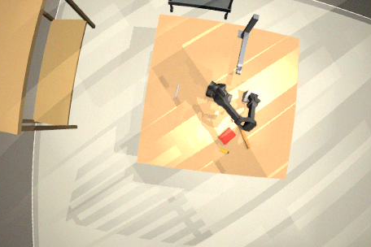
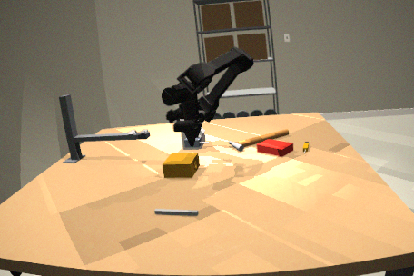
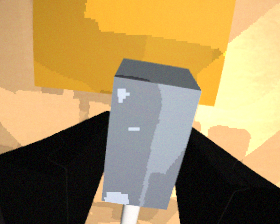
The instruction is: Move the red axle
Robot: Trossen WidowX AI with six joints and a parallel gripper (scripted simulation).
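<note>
Right now my gripper tip is 7 cm above the yellow beam, 5 cm to the left of it and 2 cm short of it. The rest, counted from my gripper tip: grey block: 2 cm to the left, 1 cm above; then red block: 27 cm to the left, 18 cm behind, 8 cm below; then thin grey bar: 31 cm ahead, 9 cm below, 3 cm to the left.
</note>
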